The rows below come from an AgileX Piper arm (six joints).
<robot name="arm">
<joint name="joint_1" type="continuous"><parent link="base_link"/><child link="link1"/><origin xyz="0.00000 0.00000 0.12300" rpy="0.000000 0.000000 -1.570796"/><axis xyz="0 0 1"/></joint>
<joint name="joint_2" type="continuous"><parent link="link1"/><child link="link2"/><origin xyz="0.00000 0.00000 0.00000" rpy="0.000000 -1.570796 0.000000"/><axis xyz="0 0 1"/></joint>
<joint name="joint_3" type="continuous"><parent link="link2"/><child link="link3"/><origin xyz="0.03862 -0.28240 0.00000" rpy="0.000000 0.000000 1.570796"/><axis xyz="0 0 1"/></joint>
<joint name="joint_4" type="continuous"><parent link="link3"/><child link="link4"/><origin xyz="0.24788 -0.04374 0.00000" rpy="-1.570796 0.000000 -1.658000"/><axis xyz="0 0 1"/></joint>
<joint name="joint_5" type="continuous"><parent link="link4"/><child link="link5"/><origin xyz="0.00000 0.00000 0.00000" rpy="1.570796 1.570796 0.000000"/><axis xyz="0 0 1"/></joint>
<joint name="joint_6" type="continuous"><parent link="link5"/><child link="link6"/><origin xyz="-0.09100 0.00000 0.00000" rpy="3.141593 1.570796 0.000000"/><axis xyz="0 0 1"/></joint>
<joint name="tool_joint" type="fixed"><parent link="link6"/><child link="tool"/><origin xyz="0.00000 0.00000 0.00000" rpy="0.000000 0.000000 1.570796"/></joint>
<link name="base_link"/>
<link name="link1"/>
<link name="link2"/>
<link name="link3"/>
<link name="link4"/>
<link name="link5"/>
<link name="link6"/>
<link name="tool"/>
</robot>
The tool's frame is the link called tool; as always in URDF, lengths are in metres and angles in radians. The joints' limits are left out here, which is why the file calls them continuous.
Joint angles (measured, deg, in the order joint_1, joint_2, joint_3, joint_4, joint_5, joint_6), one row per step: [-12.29, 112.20, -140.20, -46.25, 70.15, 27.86]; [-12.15, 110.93, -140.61, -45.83, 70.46, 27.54]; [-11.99, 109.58, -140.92, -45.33, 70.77, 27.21]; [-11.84, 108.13, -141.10, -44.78, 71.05, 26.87]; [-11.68, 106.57, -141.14, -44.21, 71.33, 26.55]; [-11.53, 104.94, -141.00, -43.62, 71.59, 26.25]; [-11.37, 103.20, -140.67, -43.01, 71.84, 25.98]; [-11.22, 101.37, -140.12, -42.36, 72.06, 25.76]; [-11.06, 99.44, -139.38, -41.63, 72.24, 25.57]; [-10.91, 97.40, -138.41, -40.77, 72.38, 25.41]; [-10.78, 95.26, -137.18, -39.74, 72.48, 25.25]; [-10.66, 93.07, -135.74, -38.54, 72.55, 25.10]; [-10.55, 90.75, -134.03, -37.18, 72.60, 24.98]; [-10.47, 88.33, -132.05, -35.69, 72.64, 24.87]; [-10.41, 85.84, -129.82, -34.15, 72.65, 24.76]
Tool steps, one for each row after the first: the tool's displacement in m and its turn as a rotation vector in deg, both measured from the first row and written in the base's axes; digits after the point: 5 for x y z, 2 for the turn. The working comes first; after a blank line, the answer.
Tool pose at each row, in the base's axes (x y z in m, rotation vector in deg; the steps are taken from these numbers as rounded here): [0.37664, -0.14533, 0.49205, 45.86, 107.00, -46.73]; [0.36801, -0.14215, 0.50189, 45.90, 105.95, -45.86]; [0.35894, -0.13870, 0.51151, 45.89, 104.97, -44.90]; [0.34931, -0.13517, 0.52097, 45.84, 104.02, -43.89]; [0.33907, -0.13148, 0.53024, 45.76, 103.10, -42.86]; [0.32857, -0.12782, 0.53891, 45.66, 102.27, -41.83]; [0.31760, -0.12403, 0.54714, 45.54, 101.51, -40.78]; [0.30642, -0.12025, 0.55468, 45.41, 100.84, -39.70]; [0.29496, -0.11632, 0.56166, 45.23, 100.24, -38.53]; [0.28327, -0.11228, 0.56793, 45.00, 99.76, -37.25]; [0.27157, -0.10818, 0.57325, 44.71, 99.47, -35.84]; [0.26013, -0.10400, 0.57754, 44.34, 99.36, -34.30]; [0.24849, -0.09966, 0.58092, 43.94, 99.41, -32.61]; [0.23684, -0.09530, 0.58320, 43.52, 99.63, -30.85]; [0.22534, -0.09097, 0.58435, 43.06, 100.00, -29.11]

[-0.00863, 0.00318, 0.00984, -0.01, -1.28, 0.30]; [-0.01770, 0.00663, 0.01946, 0.05, -2.53, 0.69]; [-0.02733, 0.01016, 0.02892, 0.13, -3.79, 1.12]; [-0.03757, 0.01385, 0.03819, 0.23, -5.02, 1.59]; [-0.04807, 0.01751, 0.04686, 0.37, -6.18, 2.07]; [-0.05904, 0.02130, 0.05509, 0.55, -7.28, 2.59]; [-0.07022, 0.02508, 0.06263, 0.78, -8.32, 3.13]; [-0.08168, 0.02901, 0.06961, 1.08, -9.34, 3.76]; [-0.09337, 0.03305, 0.07588, 1.48, -10.30, 4.48]; [-0.10507, 0.03715, 0.08120, 2.02, -11.15, 5.32]; [-0.11651, 0.04133, 0.08549, 2.69, -11.89, 6.29]; [-0.12815, 0.04567, 0.08887, 3.51, -12.55, 7.36]; [-0.13980, 0.05003, 0.09115, 4.45, -13.08, 8.48]; [-0.15130, 0.05436, 0.09230, 5.44, -13.46, 9.64]
